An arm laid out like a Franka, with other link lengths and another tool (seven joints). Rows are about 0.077 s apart.
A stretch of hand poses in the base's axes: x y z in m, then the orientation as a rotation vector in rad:
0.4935 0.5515 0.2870 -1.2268 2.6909 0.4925
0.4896 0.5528 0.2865 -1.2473 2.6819 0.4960
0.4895 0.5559 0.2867 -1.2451 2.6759 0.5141
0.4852 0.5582 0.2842 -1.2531 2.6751 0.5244
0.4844 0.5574 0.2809 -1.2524 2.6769 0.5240
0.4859 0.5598 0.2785 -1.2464 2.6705 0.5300
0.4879 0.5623 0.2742 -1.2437 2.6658 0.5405
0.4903 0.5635 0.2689 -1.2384 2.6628 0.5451
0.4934 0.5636 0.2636 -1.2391 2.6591 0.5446
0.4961 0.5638 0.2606 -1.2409 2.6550 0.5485
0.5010 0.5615 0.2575 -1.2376 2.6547 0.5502
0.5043 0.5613 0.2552 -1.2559 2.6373 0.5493
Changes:
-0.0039 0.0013 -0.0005 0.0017 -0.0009 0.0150
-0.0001 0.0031 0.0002 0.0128 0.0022 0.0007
-0.0043 0.0023 -0.0025 0.0041 0.0056 0.0062
-0.0008 -0.0008 -0.0033 -0.0009 0.0011 -0.0007
0.0015 0.0024 -0.0024 0.0074 -0.0040 -0.0027
0.0020 0.0025 -0.0043 0.0083 0.0001 -0.0004
0.0024 0.0012 -0.0053 0.0050 -0.0017 -0.0028
0.0031 0.0001 -0.0053 0.0013 -0.0030 0.0009
0.0027 0.0002 -0.0030 0.0036 -0.0012 0.0020
0.0049 -0.0023 -0.0031 0.0017 -0.0003 -0.0020
0.0033 -0.0002 -0.0023 0.0038 -0.0102 0.0143

